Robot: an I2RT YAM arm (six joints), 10 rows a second.
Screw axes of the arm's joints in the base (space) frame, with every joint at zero. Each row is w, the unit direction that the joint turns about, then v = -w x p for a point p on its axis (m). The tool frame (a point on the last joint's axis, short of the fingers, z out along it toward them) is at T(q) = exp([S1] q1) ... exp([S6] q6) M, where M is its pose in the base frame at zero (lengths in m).
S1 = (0, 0, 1, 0, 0, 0)
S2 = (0, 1, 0, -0.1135, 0, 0.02)
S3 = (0, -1, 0, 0.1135, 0, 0.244)
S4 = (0, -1, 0, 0.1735, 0, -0.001)
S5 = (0, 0, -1, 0, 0.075, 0)
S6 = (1, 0, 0, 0, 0.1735, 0)
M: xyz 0.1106 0 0.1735 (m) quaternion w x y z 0.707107 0 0.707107 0
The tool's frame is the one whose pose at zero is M.
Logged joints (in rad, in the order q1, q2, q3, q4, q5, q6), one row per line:
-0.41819 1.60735 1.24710 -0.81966 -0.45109 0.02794
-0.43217 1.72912 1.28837 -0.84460 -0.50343 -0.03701
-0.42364 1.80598 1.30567 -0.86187 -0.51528 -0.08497
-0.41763 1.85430 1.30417 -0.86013 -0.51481 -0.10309
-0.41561 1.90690 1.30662 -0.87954 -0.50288 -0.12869
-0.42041 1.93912 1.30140 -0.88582 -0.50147 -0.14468
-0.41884 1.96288 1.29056 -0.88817 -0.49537 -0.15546
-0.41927 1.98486 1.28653 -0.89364 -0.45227 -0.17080
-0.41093 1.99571 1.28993 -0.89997 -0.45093 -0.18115
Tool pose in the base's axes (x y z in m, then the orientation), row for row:
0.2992 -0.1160 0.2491 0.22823 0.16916 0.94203 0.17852
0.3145 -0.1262 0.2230 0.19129 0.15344 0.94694 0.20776
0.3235 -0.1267 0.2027 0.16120 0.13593 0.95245 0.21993
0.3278 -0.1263 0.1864 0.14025 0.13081 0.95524 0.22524
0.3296 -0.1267 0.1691 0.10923 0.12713 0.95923 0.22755
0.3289 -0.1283 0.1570 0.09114 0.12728 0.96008 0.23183
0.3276 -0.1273 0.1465 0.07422 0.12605 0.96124 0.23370
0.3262 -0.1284 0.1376 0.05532 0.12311 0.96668 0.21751
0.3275 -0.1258 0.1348 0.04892 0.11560 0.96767 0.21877
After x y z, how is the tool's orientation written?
As a quaternion, w x y z.
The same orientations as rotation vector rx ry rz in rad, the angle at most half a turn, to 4 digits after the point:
0.4658 2.5941 0.4916
0.4309 2.6595 0.5835
0.3881 2.7194 0.6279
0.3779 2.7594 0.6507
0.3738 2.8204 0.6691
0.3782 2.8528 0.6889
0.3783 2.8850 0.7014
0.3737 2.9344 0.6603
0.3523 2.9488 0.6667

